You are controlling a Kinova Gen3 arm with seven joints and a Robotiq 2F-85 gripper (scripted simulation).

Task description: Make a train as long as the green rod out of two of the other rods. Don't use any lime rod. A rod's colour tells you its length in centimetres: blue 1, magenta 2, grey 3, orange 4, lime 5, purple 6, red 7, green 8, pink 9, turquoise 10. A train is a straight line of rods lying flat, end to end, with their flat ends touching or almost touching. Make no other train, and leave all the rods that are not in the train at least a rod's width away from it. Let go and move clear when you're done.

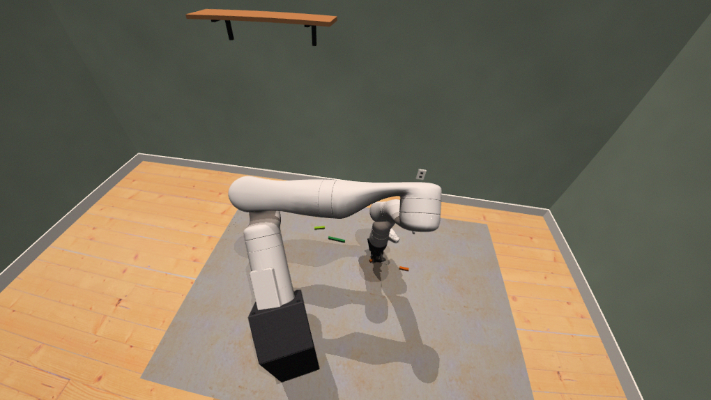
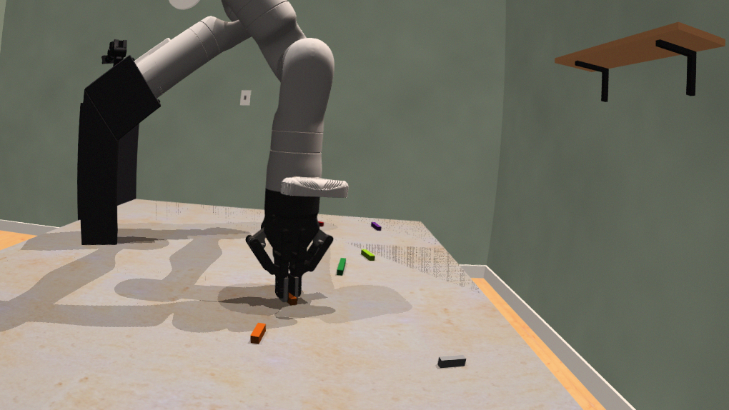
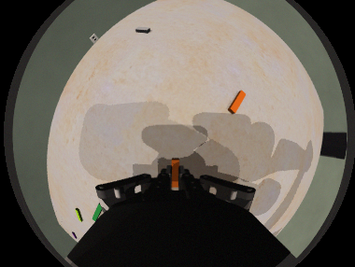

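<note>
Right now my hand is 140 mm to the left of the orange rod and 10 mm above it. Also, from my hand: green rod: 50 mm ahead, 190 mm to the left, 10 mm below; then lime rod: 80 mm ahead, 300 mm to the left, 10 mm below; then grey rod: 230 mm ahead, 150 mm to the right, 10 mm below.
</note>
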